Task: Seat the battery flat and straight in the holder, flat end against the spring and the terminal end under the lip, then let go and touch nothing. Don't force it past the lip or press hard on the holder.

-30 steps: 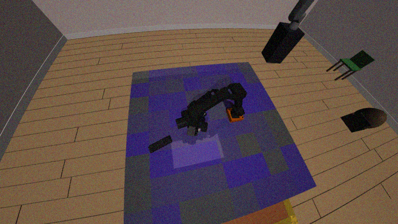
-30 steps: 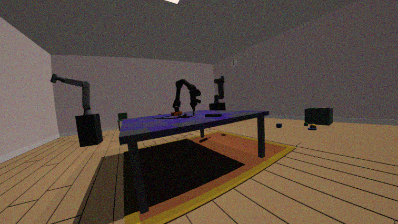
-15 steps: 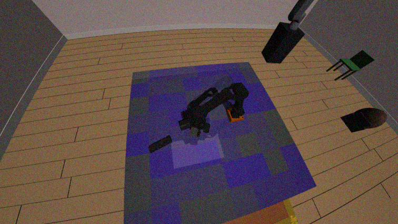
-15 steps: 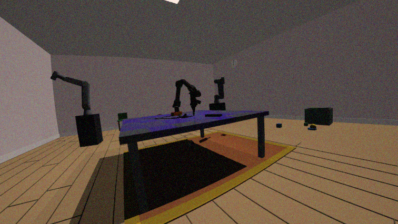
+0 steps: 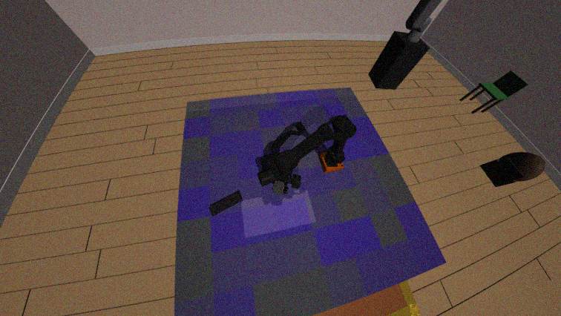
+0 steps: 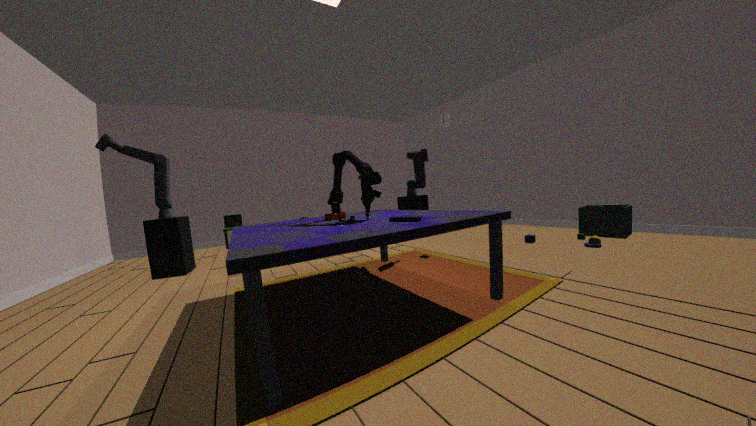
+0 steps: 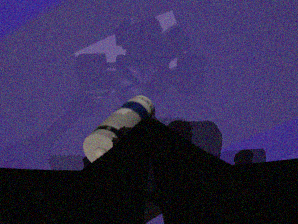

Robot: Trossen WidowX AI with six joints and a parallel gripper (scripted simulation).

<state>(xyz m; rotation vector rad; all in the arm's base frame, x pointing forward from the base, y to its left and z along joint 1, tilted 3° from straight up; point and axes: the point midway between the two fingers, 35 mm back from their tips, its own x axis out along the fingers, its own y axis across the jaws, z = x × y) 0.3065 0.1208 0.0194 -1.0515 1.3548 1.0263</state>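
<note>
The battery lies 10 mm behind my gripper tip and 10 mm below it. The rest, counted from my gripper tip: dark flat block: 280 mm ahead, 90 mm to the left, 30 mm below.
</note>
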